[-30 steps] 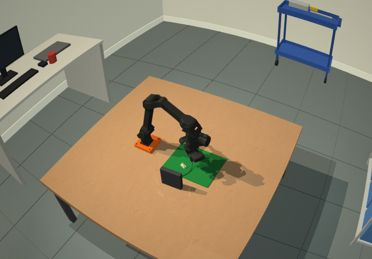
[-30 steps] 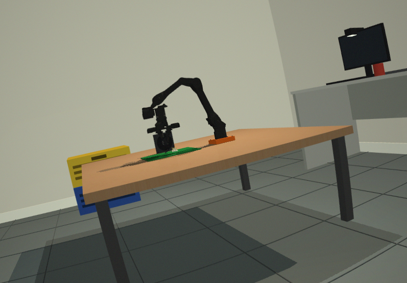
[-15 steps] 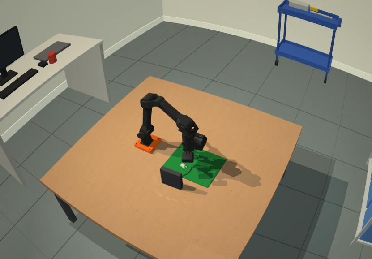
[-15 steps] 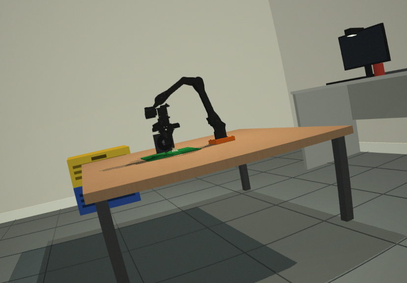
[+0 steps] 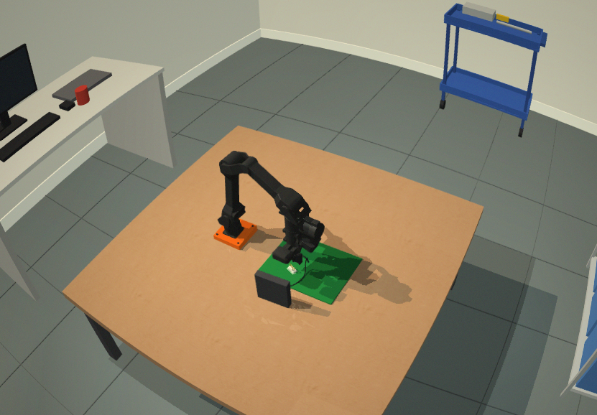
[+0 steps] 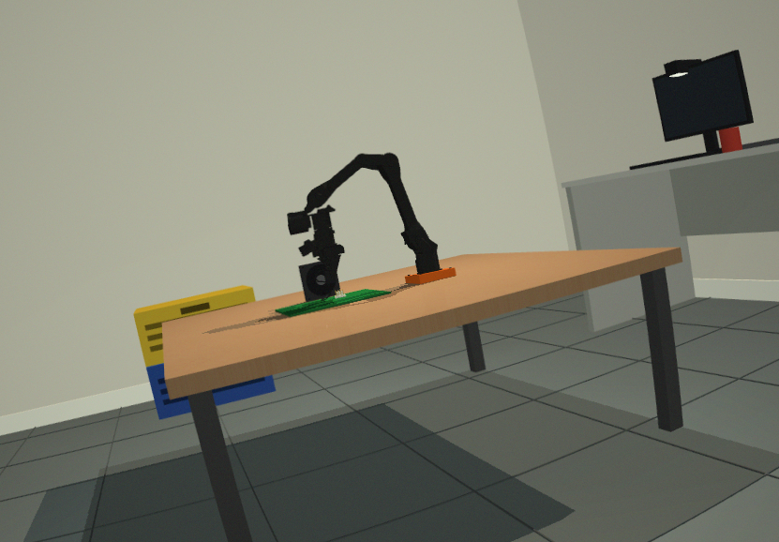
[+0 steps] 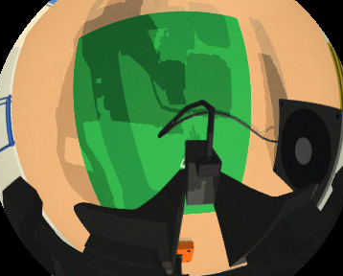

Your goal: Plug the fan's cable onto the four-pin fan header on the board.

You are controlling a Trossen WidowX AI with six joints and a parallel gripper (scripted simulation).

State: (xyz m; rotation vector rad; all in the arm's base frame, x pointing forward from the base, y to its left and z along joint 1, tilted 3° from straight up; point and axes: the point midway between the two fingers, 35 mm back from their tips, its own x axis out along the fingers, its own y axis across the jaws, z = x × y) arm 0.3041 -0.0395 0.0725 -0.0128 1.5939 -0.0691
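Now: the white four-pin fan header 70 mm below my gripper tip and 10 mm behind it. Round my gripper tip: green board (80 mm below, 40 mm to the left, 30 mm ahead); then black fan (150 mm to the right, 10 mm below); then black fan plug (10 mm ahead, 10 mm above).
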